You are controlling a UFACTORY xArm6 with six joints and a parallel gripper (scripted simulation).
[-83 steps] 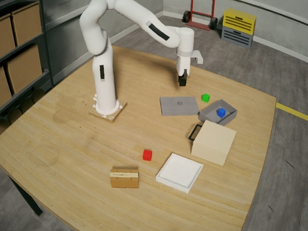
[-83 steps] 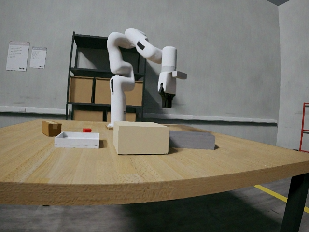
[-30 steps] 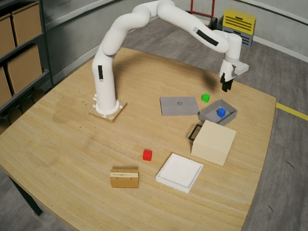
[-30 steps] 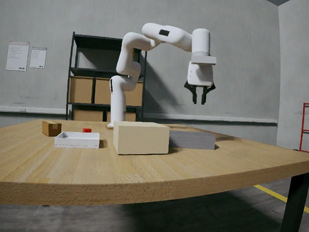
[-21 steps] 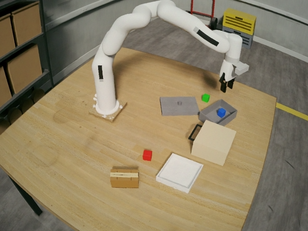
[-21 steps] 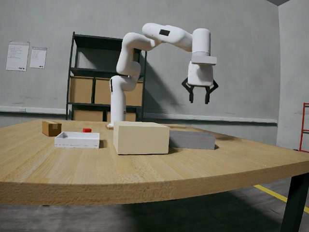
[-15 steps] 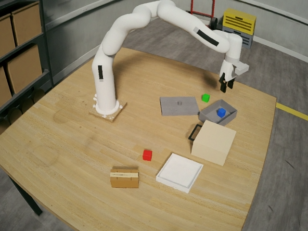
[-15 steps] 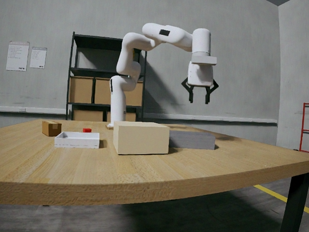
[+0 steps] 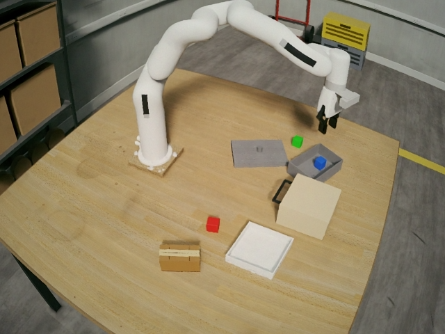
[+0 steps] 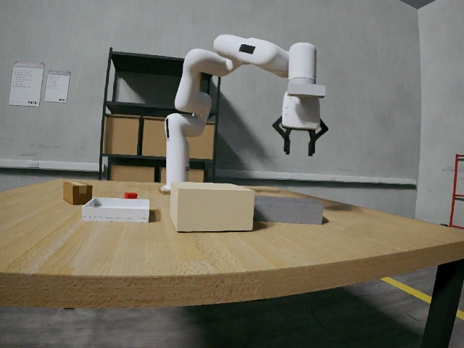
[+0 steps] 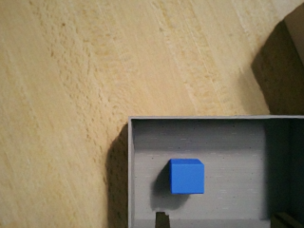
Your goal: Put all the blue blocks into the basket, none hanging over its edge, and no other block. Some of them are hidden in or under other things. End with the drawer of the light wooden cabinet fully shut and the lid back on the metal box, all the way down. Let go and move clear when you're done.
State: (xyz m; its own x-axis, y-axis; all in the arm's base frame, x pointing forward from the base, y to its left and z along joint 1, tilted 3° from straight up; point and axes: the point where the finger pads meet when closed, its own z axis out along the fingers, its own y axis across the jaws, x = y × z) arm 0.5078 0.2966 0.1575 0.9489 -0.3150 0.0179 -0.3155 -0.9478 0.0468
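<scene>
Now: hand 160 mm above the metal box and 30 mm to the left of it. Also, from my hand: grey lid (220 mm behind, 170 mm below, 70 mm to the right); then light wooden cabinet (240 mm to the right, 150 mm below, 50 mm ahead); then white basket (450 mm to the right, 170 mm below).
</scene>
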